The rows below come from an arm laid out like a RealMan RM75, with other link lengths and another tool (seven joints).
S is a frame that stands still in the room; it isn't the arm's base.
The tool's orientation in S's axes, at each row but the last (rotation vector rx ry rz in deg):
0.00, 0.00, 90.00
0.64, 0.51, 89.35
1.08, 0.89, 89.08
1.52, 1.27, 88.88
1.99, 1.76, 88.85
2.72, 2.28, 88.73
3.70, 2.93, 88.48
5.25, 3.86, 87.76
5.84, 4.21, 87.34
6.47, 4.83, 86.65
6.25, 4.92, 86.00
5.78, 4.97, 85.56
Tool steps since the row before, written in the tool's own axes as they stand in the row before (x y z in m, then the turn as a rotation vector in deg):
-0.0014, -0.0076, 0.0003, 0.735, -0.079, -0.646
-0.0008, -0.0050, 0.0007, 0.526, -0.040, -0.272
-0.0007, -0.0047, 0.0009, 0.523, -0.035, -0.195
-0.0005, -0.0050, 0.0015, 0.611, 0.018, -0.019
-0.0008, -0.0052, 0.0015, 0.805, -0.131, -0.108
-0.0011, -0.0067, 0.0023, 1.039, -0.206, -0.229
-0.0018, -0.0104, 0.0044, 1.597, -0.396, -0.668
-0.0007, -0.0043, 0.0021, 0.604, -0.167, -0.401
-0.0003, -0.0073, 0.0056, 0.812, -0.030, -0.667
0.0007, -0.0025, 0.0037, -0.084, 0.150, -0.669
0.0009, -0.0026, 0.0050, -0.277, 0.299, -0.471
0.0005, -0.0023, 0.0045, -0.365, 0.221, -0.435
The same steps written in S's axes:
0.0076, -0.0014, 0.0003, 0.079, 0.735, -0.646
0.0050, -0.0009, 0.0006, 0.042, 0.526, -0.272
0.0047, -0.0008, 0.0008, 0.039, 0.523, -0.195
0.0050, -0.0006, 0.0013, -0.007, 0.611, -0.017
0.0052, -0.0009, 0.0013, 0.142, 0.803, -0.112
0.0068, -0.0013, 0.0019, 0.216, 1.036, -0.236
0.0106, -0.0021, 0.0036, 0.387, 1.593, -0.683
0.0045, -0.0009, 0.0016, 0.149, 0.604, -0.408
0.0079, -0.0007, 0.0047, -0.008, 0.824, -0.653
0.0030, 0.0005, 0.0034, -0.237, -0.061, -0.646
0.0033, 0.0006, 0.0046, -0.373, -0.247, -0.433
0.0029, 0.0003, 0.0042, -0.299, -0.342, -0.407

